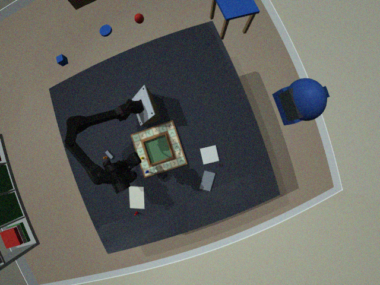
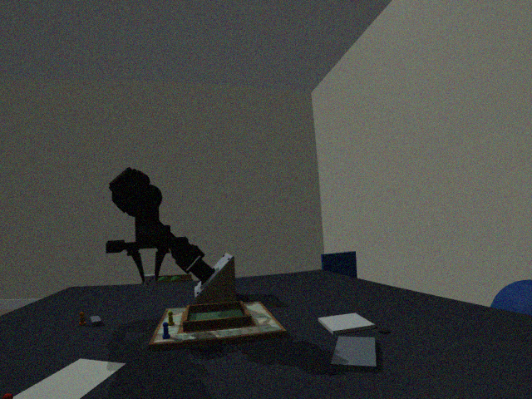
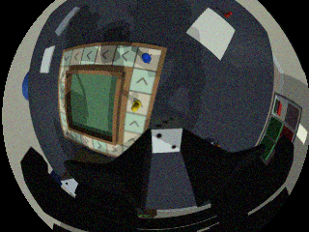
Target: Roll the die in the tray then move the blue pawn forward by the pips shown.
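Now: gripper tip 90 mm above the blue pawn, 80 mm short of it and 40 mm to the right of it. Round my gripper tip: green tray 150 mm to the left, 120 mm below, 30 mm behind; then white die right at my gripper tip; then yellow pawn 90 mm below, 40 mm to the left, 10 mm behind.
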